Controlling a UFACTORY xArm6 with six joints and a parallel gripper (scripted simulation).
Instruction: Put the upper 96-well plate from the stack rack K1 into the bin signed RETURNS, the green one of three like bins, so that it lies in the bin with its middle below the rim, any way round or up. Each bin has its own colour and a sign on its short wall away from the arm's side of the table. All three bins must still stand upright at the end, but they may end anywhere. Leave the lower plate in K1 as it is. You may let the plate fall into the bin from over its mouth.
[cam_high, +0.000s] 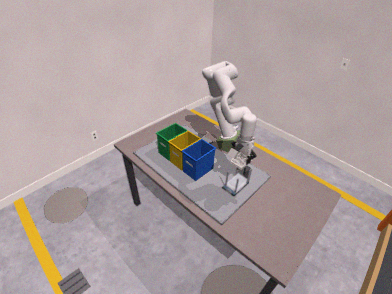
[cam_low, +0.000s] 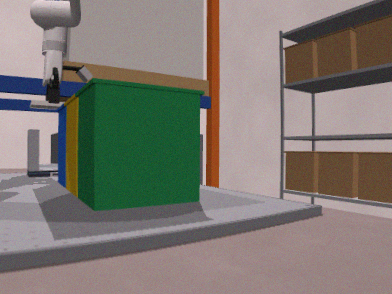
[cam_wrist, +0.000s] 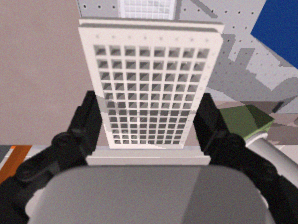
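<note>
The green bin is 52 cm to the right of my hand, 14 cm below it and 13 cm ahead of it. The rest, counted from my hand: blue bin 26 cm to the right, 14 cm below, 10 cm ahead; then yellow bin 39 cm to the right, 14 cm below, 11 cm ahead; then white 96-well plate 1 cm below.
</note>
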